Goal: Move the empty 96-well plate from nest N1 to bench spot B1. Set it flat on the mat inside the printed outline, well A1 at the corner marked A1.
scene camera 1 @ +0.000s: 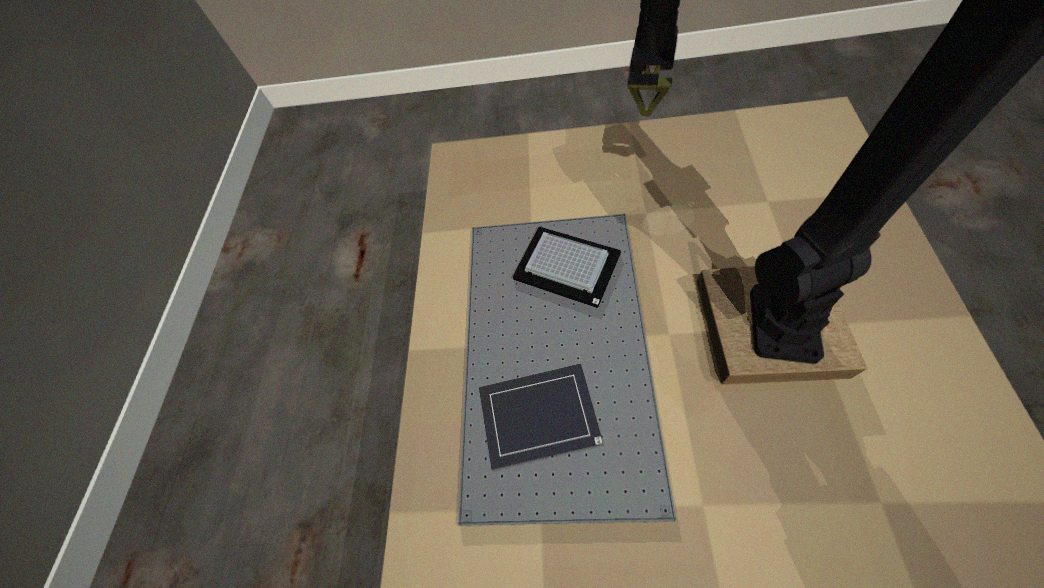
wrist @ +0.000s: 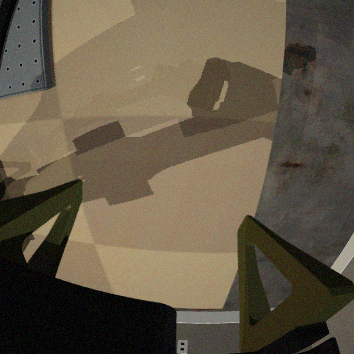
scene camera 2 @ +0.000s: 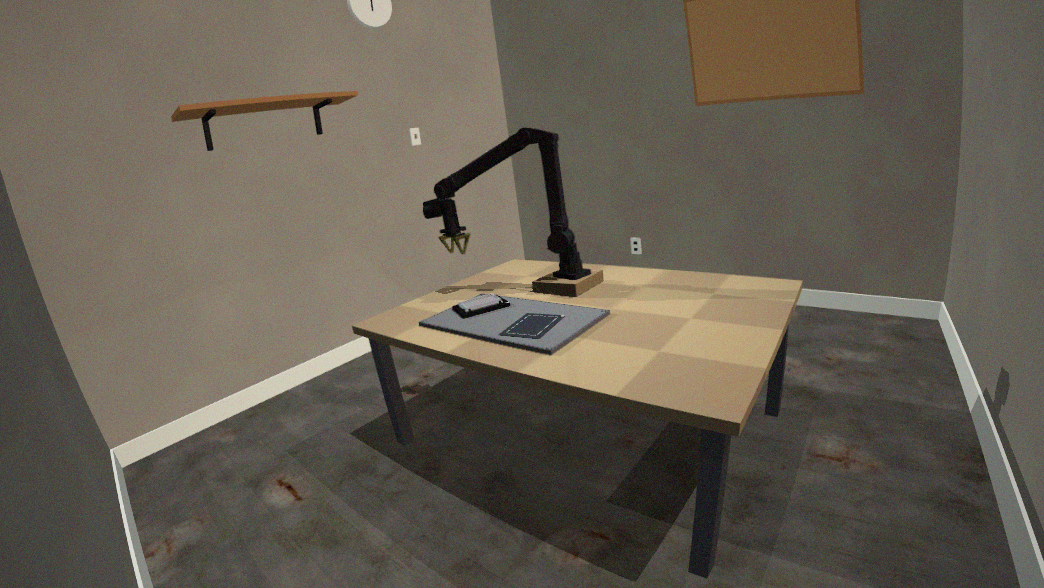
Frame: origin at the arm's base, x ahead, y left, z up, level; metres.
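Where they show: gripper, fingertip midpoint: [scene camera 1: 648, 98] [wrist: 163, 207] [scene camera 2: 457, 253]; arm's base, link origin: [scene camera 1: 782, 324] [scene camera 2: 572, 275].
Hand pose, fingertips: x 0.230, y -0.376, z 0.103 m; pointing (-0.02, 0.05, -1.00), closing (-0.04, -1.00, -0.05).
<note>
Each offset is from my fingertips to the top centre of the thing. "spot": to the spot under its first point. Level surfaces: height alone.
The pale 96-well plate {0.113 m ahead, 0.289 m left, 0.106 m down} [scene camera 1: 567, 260] [scene camera 2: 479, 303] sits in the black nest {0.113 m ahead, 0.289 m left, 0.111 m down} [scene camera 1: 606, 271] [scene camera 2: 482, 311], which has a small white tag at one corner in scene camera 1. The dark mat {0.131 m down} [scene camera 1: 540, 416] [scene camera 2: 535, 325] lies flat, with a white printed outline {spot: 0.138 m ahead, 0.517 m left, 0.130 m down} [scene camera 1: 532, 384] and nothing inside it. A small white corner mark {0.026 m ahead, 0.587 m left, 0.131 m down} [scene camera 1: 598, 440] is too small to read. My gripper [scene camera 1: 646, 113] [scene camera 2: 456, 252] [wrist: 163, 207] is open and empty, high above the table's far edge in scene camera 1, away from the plate. The plate does not show in the wrist view.
The grey perforated board {0.113 m ahead, 0.445 m left, 0.132 m down} [scene camera 1: 555, 496] [scene camera 2: 573, 328] [wrist: 25, 47] carries the nest and the mat, set apart. The arm's wooden base block [scene camera 1: 796, 373] [scene camera 2: 555, 287] stands beside the board on the checkered table {0.146 m down} [scene camera 1: 613, 562] [scene camera 2: 701, 328]. The arm's shadow crosses the table in the wrist view.
</note>
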